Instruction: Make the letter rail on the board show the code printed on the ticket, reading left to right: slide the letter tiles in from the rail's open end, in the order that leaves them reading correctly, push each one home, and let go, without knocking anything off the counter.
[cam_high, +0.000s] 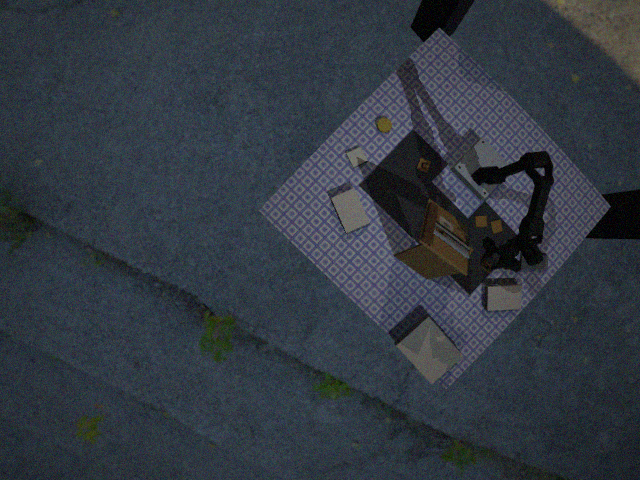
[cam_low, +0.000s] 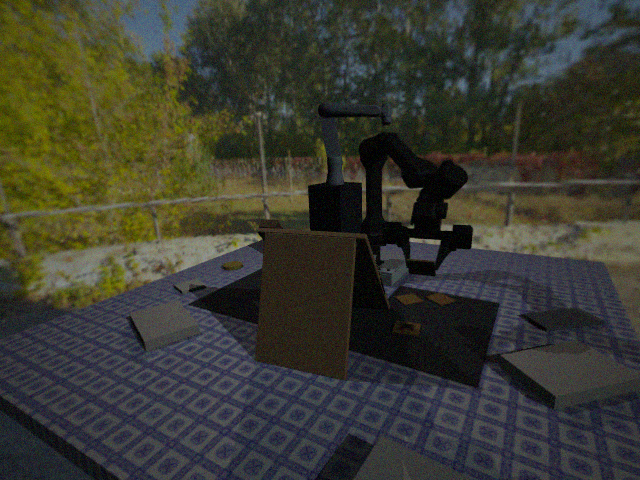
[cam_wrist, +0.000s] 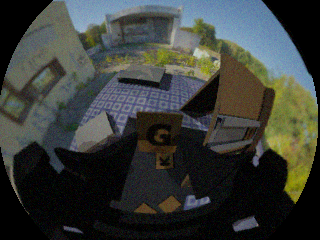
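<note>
My gripper tip is now right at the letter tile marked g. Round my gripper tip: brown letter board: 19 cm to the right, 8 cm below, 7 cm ahead; then letter tile marked f: 24 cm to the right, 7 cm ahead; then dark mat: 27 cm to the right, 17 cm below, 9 cm behind.
</note>
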